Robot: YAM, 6 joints.
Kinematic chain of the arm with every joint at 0, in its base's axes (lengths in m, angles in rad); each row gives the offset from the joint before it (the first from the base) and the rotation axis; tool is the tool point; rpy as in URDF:
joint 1: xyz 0 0 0.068 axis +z
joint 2: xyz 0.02 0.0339 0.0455 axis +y
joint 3: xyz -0.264 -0.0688 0 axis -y
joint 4: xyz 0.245 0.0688 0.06 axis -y
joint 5: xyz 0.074 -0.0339 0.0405 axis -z
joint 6: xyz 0.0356 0 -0.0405 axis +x
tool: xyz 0 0 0 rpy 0 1.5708 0
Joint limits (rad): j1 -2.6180..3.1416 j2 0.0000..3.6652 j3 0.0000..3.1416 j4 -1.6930..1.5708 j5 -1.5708..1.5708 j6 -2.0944..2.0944
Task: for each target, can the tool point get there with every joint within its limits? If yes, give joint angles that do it. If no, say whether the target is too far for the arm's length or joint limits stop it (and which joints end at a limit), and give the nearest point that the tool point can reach.
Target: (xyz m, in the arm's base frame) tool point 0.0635 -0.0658 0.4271
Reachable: yes | joints -0.8425 0.4759 0.7986 0.2365 -0.1005 0.2668
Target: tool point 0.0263 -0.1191 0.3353
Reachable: yes | joints -1.0830 0.5207 0.6103 0.0094 1.1560 -0.3950
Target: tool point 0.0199 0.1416 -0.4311
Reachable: no: joint limits stop it (at a limit: joint 2) | nearest point 0.0221 0.1573 -0.3690 | short by 0.064 m
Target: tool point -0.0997 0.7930 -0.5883
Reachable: no: too far | nearest point -0.0624 0.4962 -0.2787 | short by 0.431 m
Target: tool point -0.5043 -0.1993 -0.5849
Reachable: no: too far | nearest point -0.3613 -0.1983 -0.3401 | short by 0.284 m
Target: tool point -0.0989 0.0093 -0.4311
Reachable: no: joint limits stop it (at a limit: joint 2) | nearest point -0.1250 0.0118 -0.3588 | short by 0.077 m
